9 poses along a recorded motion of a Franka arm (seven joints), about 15 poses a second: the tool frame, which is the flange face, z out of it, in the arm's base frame.
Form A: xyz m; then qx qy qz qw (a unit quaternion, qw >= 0).
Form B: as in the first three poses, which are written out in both.
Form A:
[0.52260, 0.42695, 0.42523, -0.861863, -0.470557, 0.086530, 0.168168]
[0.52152, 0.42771, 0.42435, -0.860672, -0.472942, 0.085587, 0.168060]
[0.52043, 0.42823, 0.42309, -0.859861, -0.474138, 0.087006, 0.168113]
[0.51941, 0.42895, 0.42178, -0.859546, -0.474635, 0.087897, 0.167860]
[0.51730, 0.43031, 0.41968, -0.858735, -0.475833, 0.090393, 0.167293]
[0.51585, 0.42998, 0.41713, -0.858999, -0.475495, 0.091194, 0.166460]
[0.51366, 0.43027, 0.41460, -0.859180, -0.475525, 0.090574, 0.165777]
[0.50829, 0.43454, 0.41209, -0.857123, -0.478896, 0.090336, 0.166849]
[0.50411, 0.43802, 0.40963, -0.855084, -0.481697, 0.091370, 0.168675]
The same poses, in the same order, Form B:
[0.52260, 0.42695, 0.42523, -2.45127, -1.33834, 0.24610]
[0.52152, 0.42771, 0.42435, -2.44803, -1.34520, 0.24344]
[0.52043, 0.42823, 0.42309, -2.44565, -1.34856, 0.24747]
[0.51941, 0.42895, 0.42178, -2.44510, -1.35016, 0.25004]
[0.51730, 0.43031, 0.41968, -2.44355, -1.35400, 0.25722]
[0.51585, 0.42998, 0.41713, -2.44543, -1.35366, 0.25961]
[0.51366, 0.43027, 0.41460, -2.44686, -1.35425, 0.25795]
[0.50829, 0.43454, 0.41209, -2.43956, -1.36304, 0.25712]
[0.50411, 0.43802, 0.40963, -2.43131, -1.36964, 0.25980]

